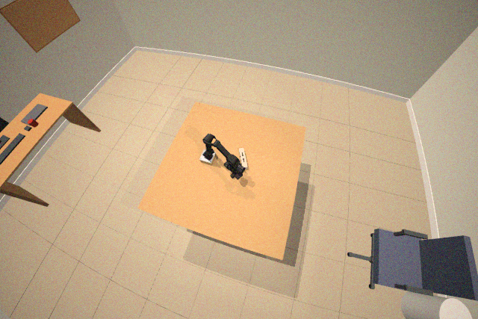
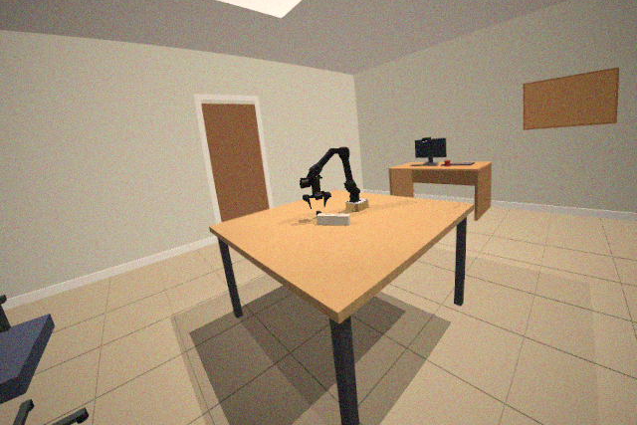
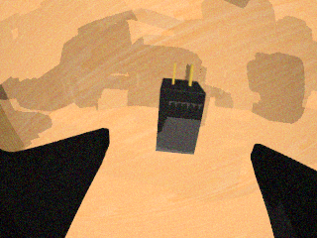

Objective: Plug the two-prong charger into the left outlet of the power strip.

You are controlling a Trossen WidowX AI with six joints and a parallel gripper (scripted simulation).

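My gripper tip is 4 cm above the black two-prong charger and 2 cm to the right of it.
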